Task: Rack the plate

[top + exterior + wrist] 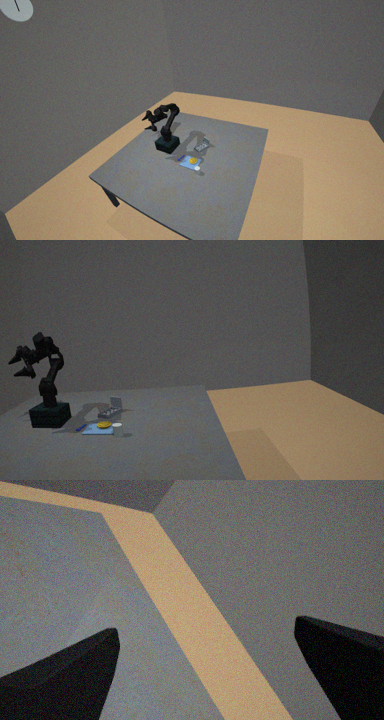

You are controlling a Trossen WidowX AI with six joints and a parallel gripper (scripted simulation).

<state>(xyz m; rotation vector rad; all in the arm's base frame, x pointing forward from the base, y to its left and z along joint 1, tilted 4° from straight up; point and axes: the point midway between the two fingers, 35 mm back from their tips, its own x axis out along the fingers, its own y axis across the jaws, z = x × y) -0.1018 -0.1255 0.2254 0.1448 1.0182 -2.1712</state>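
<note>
The yellow plate lies 440 mm ahead of my gripper tip, 60 mm to the left of it and 300 mm below it. The rest, counted from my gripper tip: light blue mat: 420 mm ahead, 50 mm to the left, 310 mm below; dish rack: 420 mm ahead, 260 mm to the left, 290 mm below; white cup: 520 mm ahead, 20 mm to the right, 290 mm below.
</note>
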